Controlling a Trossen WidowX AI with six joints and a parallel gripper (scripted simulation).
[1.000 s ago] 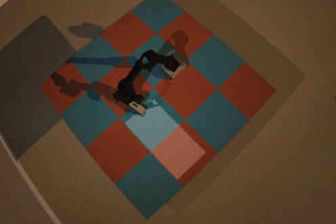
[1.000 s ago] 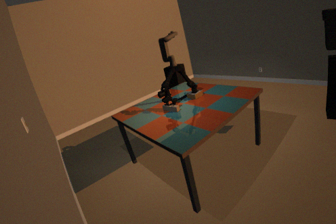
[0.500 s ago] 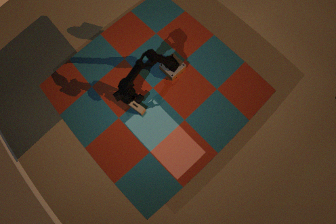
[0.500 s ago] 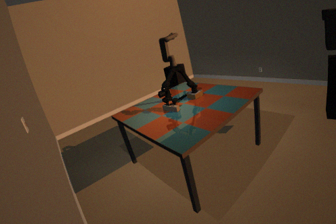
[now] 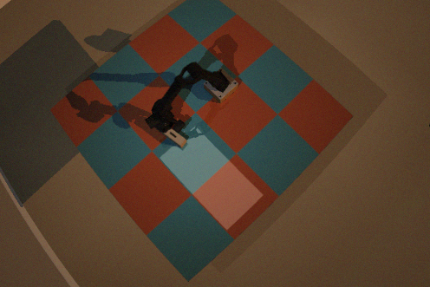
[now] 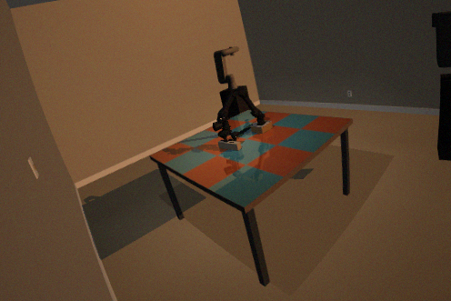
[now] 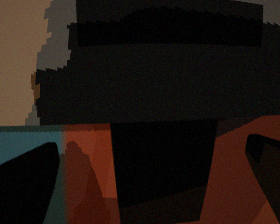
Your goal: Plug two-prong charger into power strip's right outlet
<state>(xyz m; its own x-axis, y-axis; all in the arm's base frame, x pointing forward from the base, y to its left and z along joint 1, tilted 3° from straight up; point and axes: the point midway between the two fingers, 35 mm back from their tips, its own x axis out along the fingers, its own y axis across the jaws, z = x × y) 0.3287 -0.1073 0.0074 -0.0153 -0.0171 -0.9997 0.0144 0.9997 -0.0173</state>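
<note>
My gripper tip is now 2 cm short of the two-prong charger and 1 cm below it.
</note>
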